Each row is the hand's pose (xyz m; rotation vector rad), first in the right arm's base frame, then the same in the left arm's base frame.
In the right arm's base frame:
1: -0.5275 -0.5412 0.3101 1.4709 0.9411 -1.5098
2: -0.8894 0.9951 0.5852 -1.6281 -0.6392 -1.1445
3: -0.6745 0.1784 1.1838 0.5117 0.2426 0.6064
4: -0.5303 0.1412 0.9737 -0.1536 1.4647 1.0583
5: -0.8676 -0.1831 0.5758 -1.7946 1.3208 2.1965
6: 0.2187 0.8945 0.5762 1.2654 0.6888 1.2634
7: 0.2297 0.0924 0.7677 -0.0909 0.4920 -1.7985
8: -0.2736 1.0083 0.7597 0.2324 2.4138 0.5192
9: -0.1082 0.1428 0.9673 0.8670 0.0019 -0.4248
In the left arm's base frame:
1: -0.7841 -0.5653 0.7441 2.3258 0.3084 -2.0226
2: 0.2290 0.5087 1.3663 -1.7261 0.3218 -1.8906
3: -0.4201 -0.1947 1.7605 0.7411 -0.1636 -0.3161
4: -0.3366 -0.3027 1.5421 0.6289 1.1117 0.3791
5: -0.7219 -0.1324 1.0951 -0.8206 1.4190 1.5950
6: 0.7577 -0.4676 1.2936 1.4489 -0.1714 0.5560
7: 0.0756 -0.9311 1.3020 0.4498 0.7541 -2.6676
8: 0.5498 -0.0247 1.5161 1.3658 1.8440 0.3065
9: -0.1020 -0.6530 1.5203 1.0683 -0.4730 -1.3313

